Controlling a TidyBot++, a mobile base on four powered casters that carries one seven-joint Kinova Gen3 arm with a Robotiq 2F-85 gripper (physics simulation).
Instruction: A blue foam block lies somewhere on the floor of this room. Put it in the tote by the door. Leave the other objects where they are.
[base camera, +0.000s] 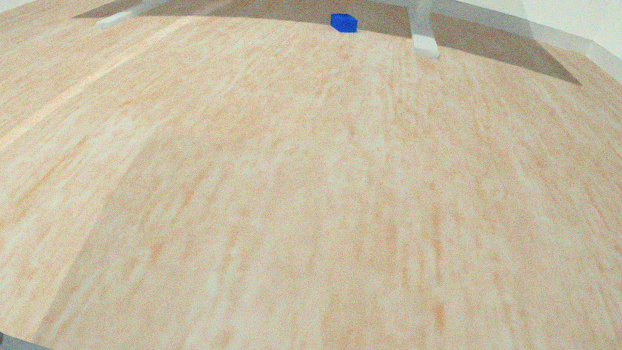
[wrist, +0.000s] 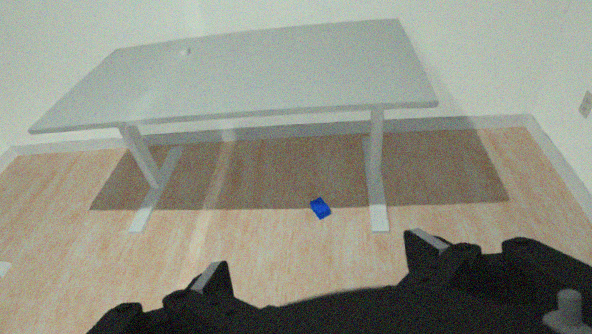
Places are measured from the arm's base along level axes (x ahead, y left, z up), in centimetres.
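Pixels of known places: gripper, fingertip midpoint: (wrist: 318, 266).
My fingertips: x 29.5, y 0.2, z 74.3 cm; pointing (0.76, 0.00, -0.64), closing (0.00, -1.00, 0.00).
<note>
Ahead of a thing's pixels: the offset from my fingertips to its top centre. "pt": to the spot under its first point. Level surfaces: height alone.
The blue foam block {dx +98.3, dy -8.1, dz -109.5 cm} (base camera: 344, 23) (wrist: 320, 208) lies on the floor at the front edge of the table's shadow, between the two table feet and nearer the right one. In the base camera view it is at the top, a little right of the middle. My gripper (wrist: 318, 266) is open and empty, with its fingers wide apart at the bottom of the wrist view. The block lies beyond the fingertips, well away from them. The tote by the door does not show in either view.
A grey table {dz -42.0 cm} (wrist: 270, 75) stands against the back wall. Its right foot {pt dx +81.9, dy -33.3, dz -111.5 cm} (base camera: 425, 46) (wrist: 379, 217) and left foot {pt dx +106.7, dy +84.4, dz -111.9 cm} (base camera: 117, 19) (wrist: 143, 217) reach forward on either side of the block. A side wall with an outlet (wrist: 586, 104) is at the right.
</note>
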